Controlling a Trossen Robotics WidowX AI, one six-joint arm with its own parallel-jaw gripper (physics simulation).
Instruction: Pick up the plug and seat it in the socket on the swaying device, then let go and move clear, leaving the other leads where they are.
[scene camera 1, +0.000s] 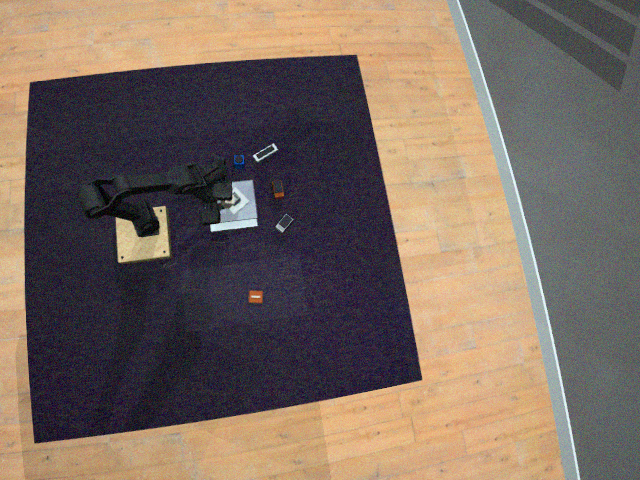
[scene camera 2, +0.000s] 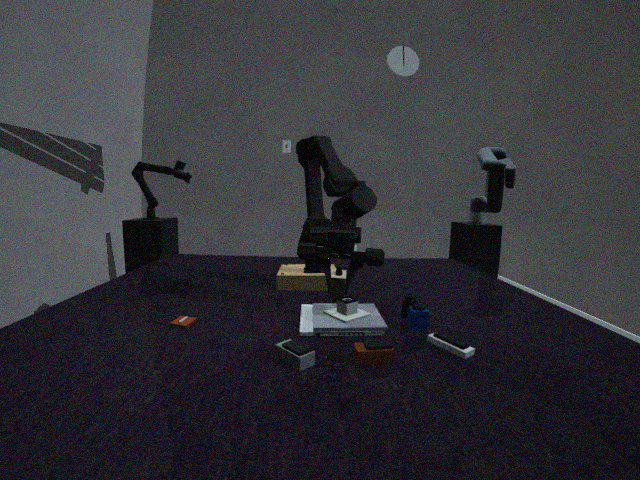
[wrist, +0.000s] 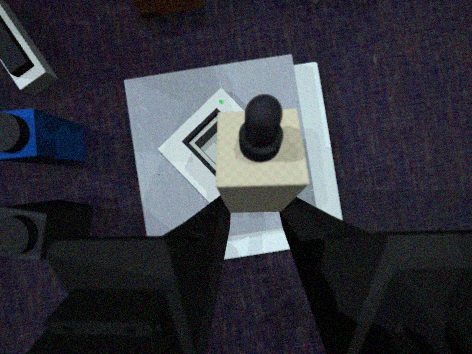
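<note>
The plug, a cream block with a black knob on top (scene camera 2: 338, 275) (wrist: 260, 175), is held upright between the fingertips. My gripper (scene camera 2: 339, 284) (wrist: 254, 198) is shut on it, above the device and apart from it. The device has a lavender-grey top plate (scene camera 1: 245, 212) (wrist: 145, 115) over a white base (scene camera 1: 233, 225) (scene camera 2: 306, 320) (wrist: 320, 150). On it is a white diamond-shaped plate (wrist: 185, 167) with the raised square socket (scene camera 2: 347, 307) and a green light. In the wrist view the plug overlaps and hides the socket's right part.
Around the device lie a blue block (scene camera 1: 238, 160) (scene camera 2: 418, 320) (wrist: 57, 135), a black block (scene camera 2: 408, 304) (wrist: 65, 215), a long white piece (scene camera 1: 272, 148) (scene camera 2: 466, 352) (wrist: 40, 82), an orange block (scene camera 1: 279, 194) (scene camera 2: 373, 355) and a grey block (scene camera 1: 280, 227) (scene camera 2: 305, 360). A flat orange piece (scene camera 1: 255, 300) (scene camera 2: 177, 322) lies farther off.
</note>
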